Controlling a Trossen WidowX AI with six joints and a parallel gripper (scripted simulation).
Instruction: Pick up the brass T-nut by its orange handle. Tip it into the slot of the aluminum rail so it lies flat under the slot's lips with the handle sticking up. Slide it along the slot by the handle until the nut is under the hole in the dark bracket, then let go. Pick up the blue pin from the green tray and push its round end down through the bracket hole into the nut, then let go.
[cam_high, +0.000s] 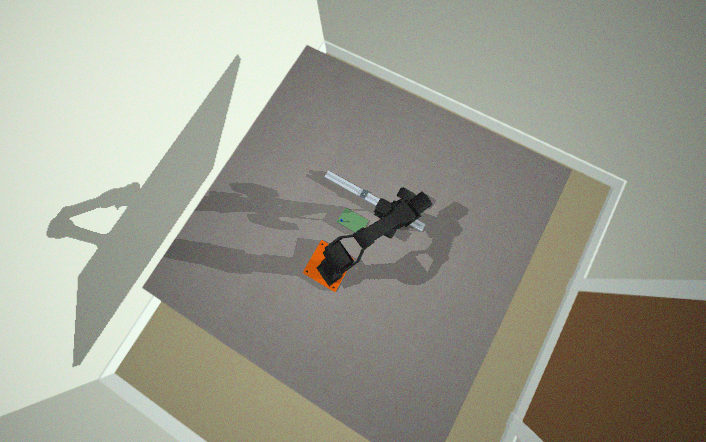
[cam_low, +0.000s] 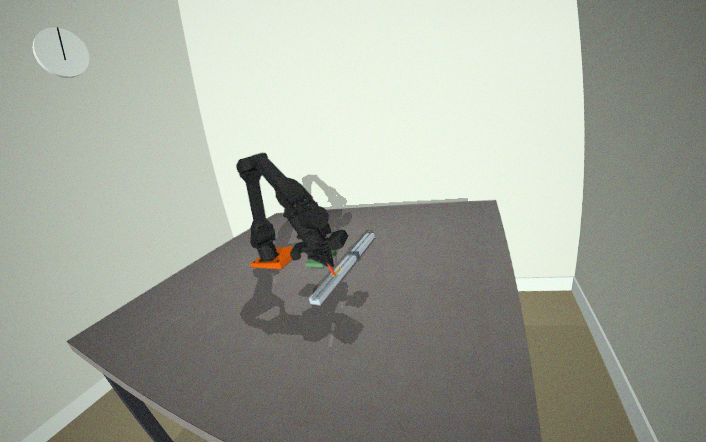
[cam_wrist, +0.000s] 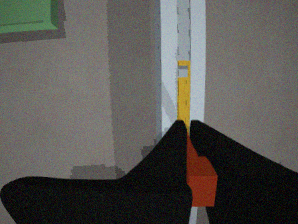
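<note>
The brass T-nut is 10 mm to the left of my gripper tip. From my gripper tip the other things lie so: blue pin (160 mm to the left, 120 mm behind, 20 mm below); then green tray (150 mm to the left, 110 mm behind, 30 mm below); then aluminum rail (120 mm to the left, 30 mm below, 20 mm ahead).
</note>
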